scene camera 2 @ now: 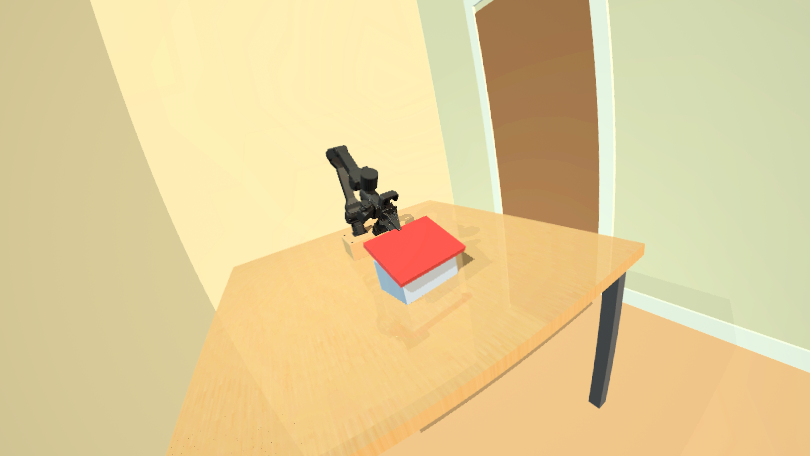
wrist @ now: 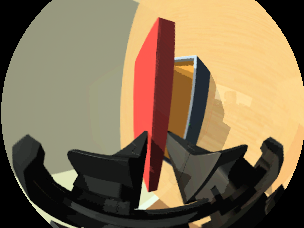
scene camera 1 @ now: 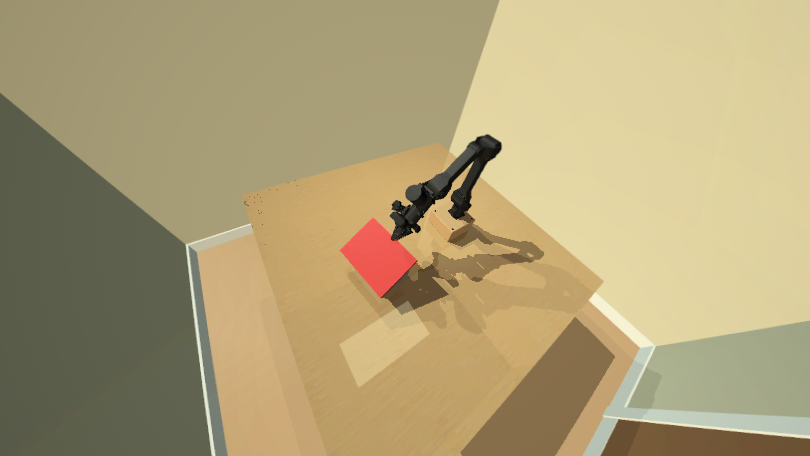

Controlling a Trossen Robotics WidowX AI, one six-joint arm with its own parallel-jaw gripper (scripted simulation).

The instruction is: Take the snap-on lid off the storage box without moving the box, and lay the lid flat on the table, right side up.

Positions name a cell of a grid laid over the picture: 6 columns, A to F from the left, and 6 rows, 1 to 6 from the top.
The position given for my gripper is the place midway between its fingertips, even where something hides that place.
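My gripper appears in scene camera 1 (C4), scene camera 2 (C4) and the wrist view (D4). A red lid is visible in scene camera 1 (C4), scene camera 2 (D4) and the wrist view (D3).
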